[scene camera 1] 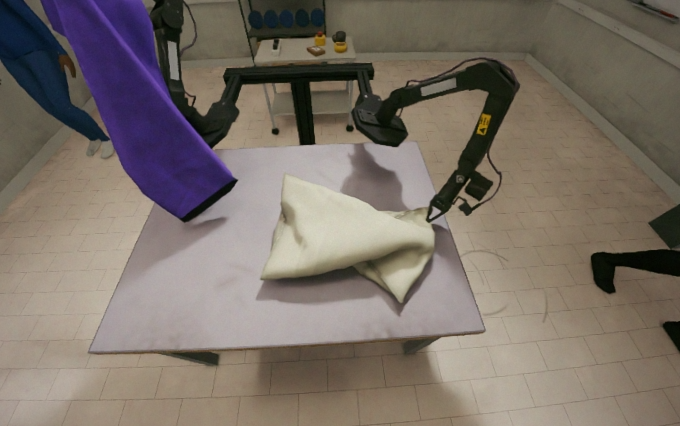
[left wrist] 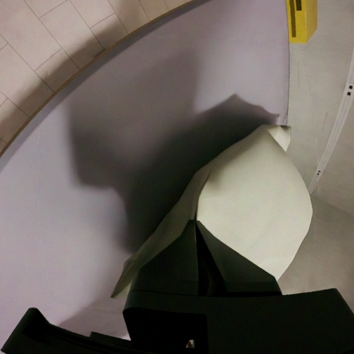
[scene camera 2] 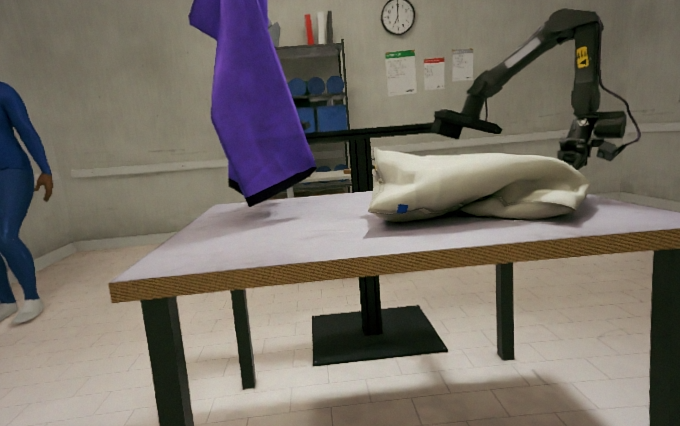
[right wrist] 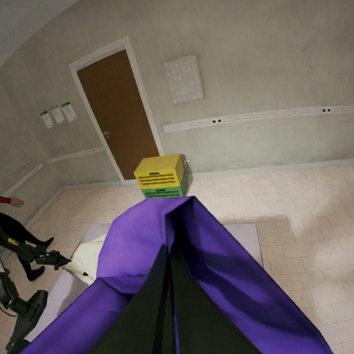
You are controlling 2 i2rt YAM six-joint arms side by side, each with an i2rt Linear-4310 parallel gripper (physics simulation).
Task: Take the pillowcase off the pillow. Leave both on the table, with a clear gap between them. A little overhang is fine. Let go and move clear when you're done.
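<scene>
The cream pillow [scene camera 1: 346, 230] [scene camera 2: 466, 180] [left wrist: 255, 200] [right wrist: 89, 257] lies creased and partly folded on the right half of the table, fully outside the pillowcase. My left gripper [scene camera 1: 429, 218] [left wrist: 192, 226] is shut on the pillow's corner near the table's right edge. The purple pillowcase [scene camera 1: 145, 130] [scene camera 2: 258, 115] [right wrist: 135, 235] hangs down over the left part of the table, its black-hemmed end just above the surface. A gap separates it from the pillow. My right gripper [right wrist: 170, 249] is shut on the pillowcase, high up; scene cameras 1 and 2 do not show its fingers.
The table [scene camera 1: 200, 321] [scene camera 2: 200, 255] stands in front of the black arm mount [scene camera 1: 301, 73]. A cart [scene camera 1: 268, 59] stands behind the mount. A person in blue [scene camera 1: 37, 75] [scene camera 2: 15, 190] is at the left. Yellow and green crates [right wrist: 160, 172] stand on the floor beyond the table.
</scene>
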